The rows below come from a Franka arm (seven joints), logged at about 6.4 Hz.
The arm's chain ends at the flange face. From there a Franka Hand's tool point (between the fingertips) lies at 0.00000 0.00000 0.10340 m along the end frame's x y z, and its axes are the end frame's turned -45 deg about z.
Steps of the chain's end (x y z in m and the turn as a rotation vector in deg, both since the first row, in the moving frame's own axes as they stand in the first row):
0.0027 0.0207 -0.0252 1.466 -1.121 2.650
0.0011 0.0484 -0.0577 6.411 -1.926 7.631
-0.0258 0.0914 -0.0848 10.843 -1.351 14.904
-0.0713 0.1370 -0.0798 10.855 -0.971 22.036
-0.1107 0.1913 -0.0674 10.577 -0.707 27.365
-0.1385 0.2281 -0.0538 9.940 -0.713 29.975
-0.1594 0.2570 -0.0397 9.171 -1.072 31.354
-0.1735 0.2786 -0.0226 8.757 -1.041 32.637
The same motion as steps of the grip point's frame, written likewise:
-0.0122 0.0133 -0.0253 1.829 0.244 2.650
-0.0270 0.0248 -0.0584 5.895 3.171 7.631
-0.0690 0.0327 -0.0867 8.622 6.712 14.904
-0.1322 0.0342 -0.0816 8.362 6.989 22.036
-0.1981 0.0462 -0.0691 7.979 6.979 27.365
-0.2446 0.0534 -0.0553 7.533 6.524 29.975
-0.2812 0.0594 -0.0410 7.243 5.727 31.354
-0.3069 0.0653 -0.0238 6.928 5.456 32.637

